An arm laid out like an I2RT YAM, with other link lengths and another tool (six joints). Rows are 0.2 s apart.
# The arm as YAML. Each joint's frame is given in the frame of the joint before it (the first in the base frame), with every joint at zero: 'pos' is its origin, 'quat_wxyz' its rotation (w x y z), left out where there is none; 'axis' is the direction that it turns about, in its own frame. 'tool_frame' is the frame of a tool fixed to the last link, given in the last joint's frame.
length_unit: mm
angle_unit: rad
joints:
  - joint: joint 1
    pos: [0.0, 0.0, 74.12]
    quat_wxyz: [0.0, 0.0, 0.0, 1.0]
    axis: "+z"
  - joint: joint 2
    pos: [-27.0, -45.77, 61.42]
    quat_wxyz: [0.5, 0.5, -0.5, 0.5]
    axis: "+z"
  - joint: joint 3
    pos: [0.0, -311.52, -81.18]
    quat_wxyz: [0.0, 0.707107, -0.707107, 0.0]
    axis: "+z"
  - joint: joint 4
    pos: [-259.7, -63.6, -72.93]
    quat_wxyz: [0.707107, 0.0, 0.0, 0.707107]
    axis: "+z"
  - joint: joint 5
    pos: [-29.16, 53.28, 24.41]
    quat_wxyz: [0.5, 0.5, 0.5, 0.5]
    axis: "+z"
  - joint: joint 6
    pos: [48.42, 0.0, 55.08]
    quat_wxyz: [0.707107, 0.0, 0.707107, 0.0]
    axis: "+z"
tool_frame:
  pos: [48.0, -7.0, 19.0]
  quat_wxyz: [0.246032, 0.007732, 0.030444, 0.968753]
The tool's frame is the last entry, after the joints.
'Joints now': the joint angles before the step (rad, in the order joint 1, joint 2, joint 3, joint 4, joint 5, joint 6). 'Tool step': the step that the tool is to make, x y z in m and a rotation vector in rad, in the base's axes. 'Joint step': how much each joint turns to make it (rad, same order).
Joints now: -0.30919, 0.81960, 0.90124, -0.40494, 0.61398, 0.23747
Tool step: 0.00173, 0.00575, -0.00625, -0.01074, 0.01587, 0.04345
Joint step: 0.02484, -0.01334, -0.02634, 0.01490, -0.01293, -0.02441
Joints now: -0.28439, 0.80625, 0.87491, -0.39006, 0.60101, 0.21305
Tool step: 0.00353, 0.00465, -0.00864, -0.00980, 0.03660, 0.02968
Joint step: 0.02669, -0.00266, -0.02554, 0.00343, 0.00342, -0.02327
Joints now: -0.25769, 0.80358, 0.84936, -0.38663, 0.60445, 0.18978
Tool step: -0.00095, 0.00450, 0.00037, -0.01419, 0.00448, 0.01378
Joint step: 0.02598, -0.00915, -0.00304, -0.00001, 0.01644, -0.01219
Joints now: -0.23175, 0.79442, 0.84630, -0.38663, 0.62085, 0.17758
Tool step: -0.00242, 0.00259, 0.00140, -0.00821, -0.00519, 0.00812
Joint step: 0.01186, -0.01144, -0.00078, 0.00003, 0.00575, -0.00648
